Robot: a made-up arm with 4 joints.
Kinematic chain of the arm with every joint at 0, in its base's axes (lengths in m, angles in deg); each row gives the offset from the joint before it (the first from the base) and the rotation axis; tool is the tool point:
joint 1: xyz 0 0 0.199 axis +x
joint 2: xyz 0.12 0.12 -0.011 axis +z
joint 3: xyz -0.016 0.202 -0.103 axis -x
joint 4: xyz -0.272 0 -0.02 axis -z
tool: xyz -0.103 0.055 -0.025
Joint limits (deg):
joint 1: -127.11..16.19
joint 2: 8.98..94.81
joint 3: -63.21..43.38
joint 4: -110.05..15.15
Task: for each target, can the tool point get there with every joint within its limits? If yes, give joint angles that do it. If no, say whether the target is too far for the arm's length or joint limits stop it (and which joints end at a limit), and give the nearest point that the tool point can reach.
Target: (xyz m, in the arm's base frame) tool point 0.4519 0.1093 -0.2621
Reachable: no: joint limits stop it (at a limit: joint 1, joint 2, joint 4) | nearest point 0.0460 -0.1326 -0.0316 | short by 0.526 m
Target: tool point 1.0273 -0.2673 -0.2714
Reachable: no: too far | nearest point 0.0625 -0.1584 0.0041 | short by 1.009 m
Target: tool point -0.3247 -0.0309 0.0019
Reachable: yes | joints -43.03 26.47 -18.46 -41.31
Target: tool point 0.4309 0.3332 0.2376
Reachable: no: joint limits stop it (at a limit: joint 1, joint 2, joint 3) | nearest point 0.0587 0.0618 0.3923 | short by 0.486 m
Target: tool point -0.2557 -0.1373 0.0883
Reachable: yes | joints -19.40 51.42 14.33 -43.38
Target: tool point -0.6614 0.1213 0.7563
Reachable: no: too far | nearest point -0.2478 -0.0010 0.4256 | short by 0.544 m
